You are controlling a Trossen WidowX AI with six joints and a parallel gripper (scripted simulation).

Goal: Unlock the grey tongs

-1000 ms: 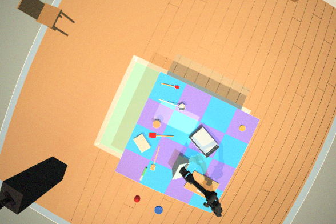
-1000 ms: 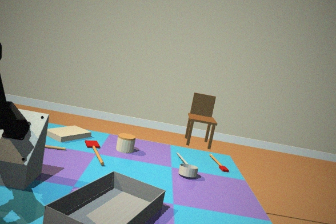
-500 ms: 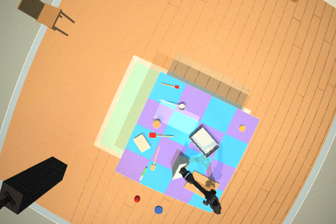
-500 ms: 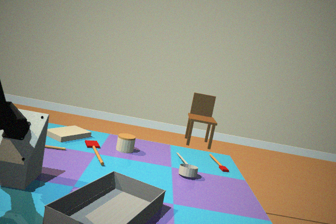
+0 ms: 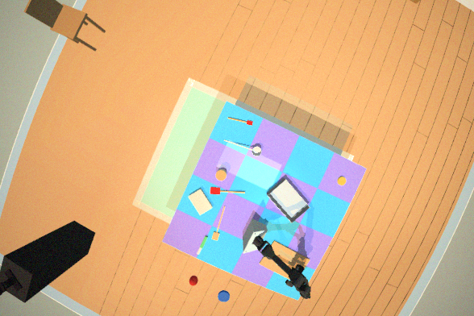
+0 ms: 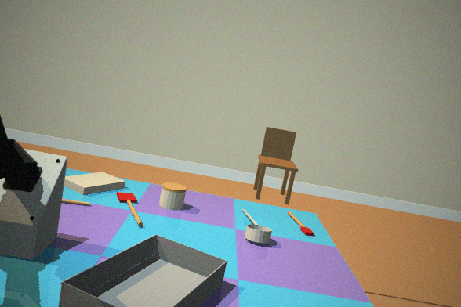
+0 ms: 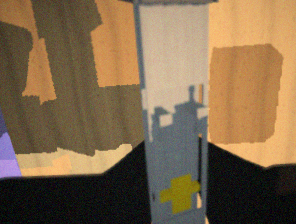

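My gripper tip is now 40 mm below the yellow lock piece. From my gripper tip the other things lie so: cream block (190 mm ahead, 910 mm to the left, 30 mm below); wooden board (10 mm ahead, 60 mm to the left, 40 mm below); roasting tin (500 mm ahead, 280 mm to the left, 20 mm below).
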